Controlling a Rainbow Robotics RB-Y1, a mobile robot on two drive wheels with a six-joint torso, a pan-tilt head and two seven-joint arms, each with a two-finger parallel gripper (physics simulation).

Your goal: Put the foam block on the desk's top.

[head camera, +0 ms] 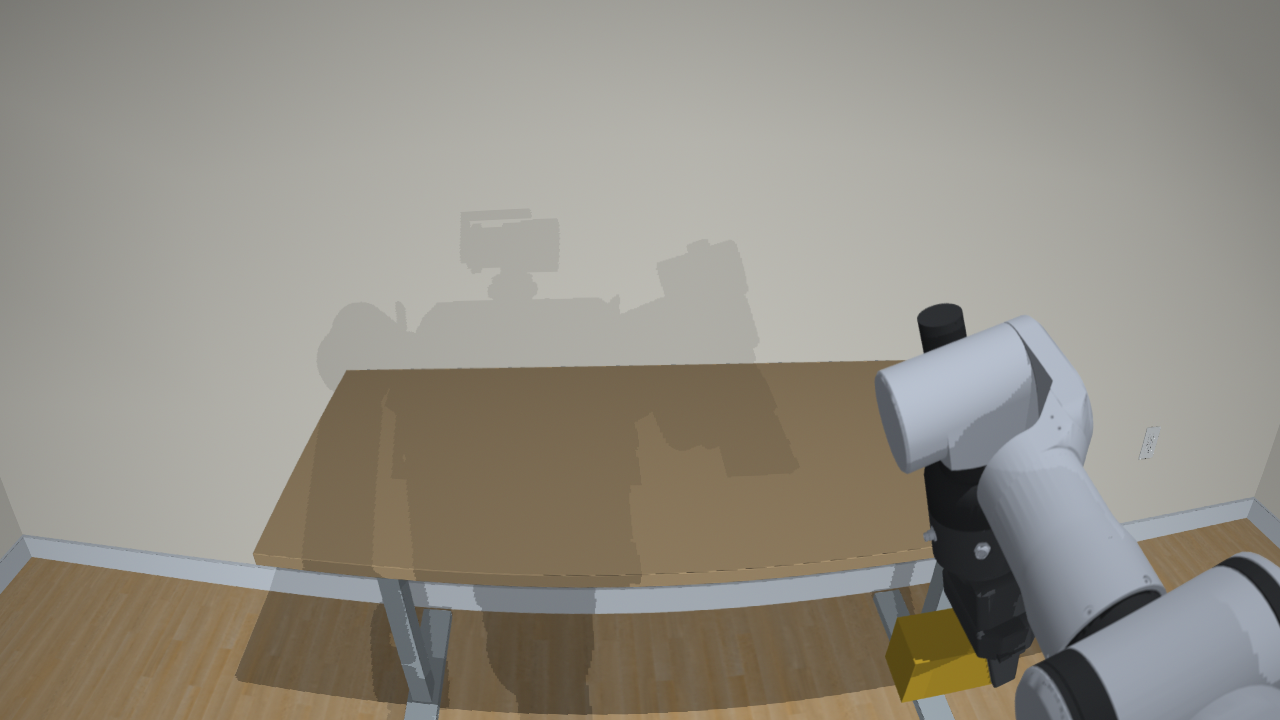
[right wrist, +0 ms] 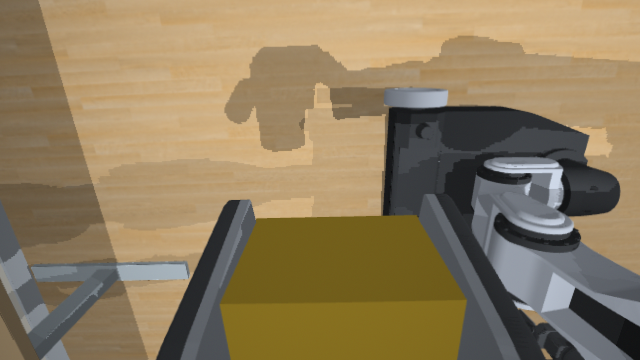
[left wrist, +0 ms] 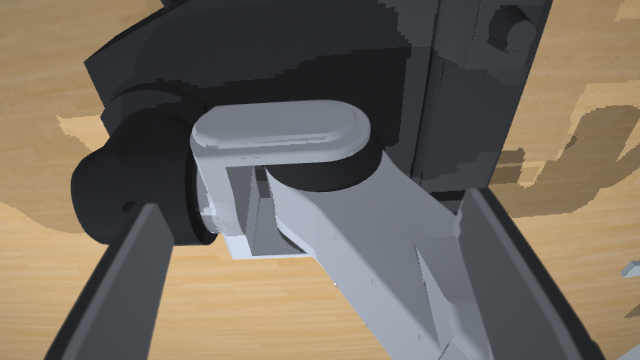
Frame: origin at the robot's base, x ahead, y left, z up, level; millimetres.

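Where they show: left gripper, fingertip midpoint: (left wrist: 312,215); right gripper, fingertip midpoint: (head camera: 990,656) (right wrist: 336,215).
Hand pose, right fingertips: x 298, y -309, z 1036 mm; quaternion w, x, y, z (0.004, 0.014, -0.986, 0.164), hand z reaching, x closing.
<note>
Each offset is from my right fingertips to the centre of the thing. "spot": to the spot under its first point. Level surfaces: height alone.
The yellow foam block {dx +0, dy +47, dz +18 mm} (head camera: 935,634) (right wrist: 345,260) is between the fingers of my right gripper (head camera: 1002,669) (right wrist: 336,215), which is shut on it. In the head camera, block and gripper appear at the lower right, below the front edge of the desk's brown top {dz -316 mm} (head camera: 537,465). The block is off the desk; its exact height against the top is hard to tell. My left gripper (left wrist: 312,215) is open and empty, with its two fingers wide apart. It does not show in the head camera.
The desk's grey left leg {spot: dx +915, dy +767, dz -790 mm} (head camera: 408,640) stands below the top, and a desk foot (right wrist: 152,271) shows at the left of the right wrist view. A wall (head camera: 626,134) stands behind the desk. My dark mobile base (left wrist: 300,65) (right wrist: 465,130) shows in both wrist views.
</note>
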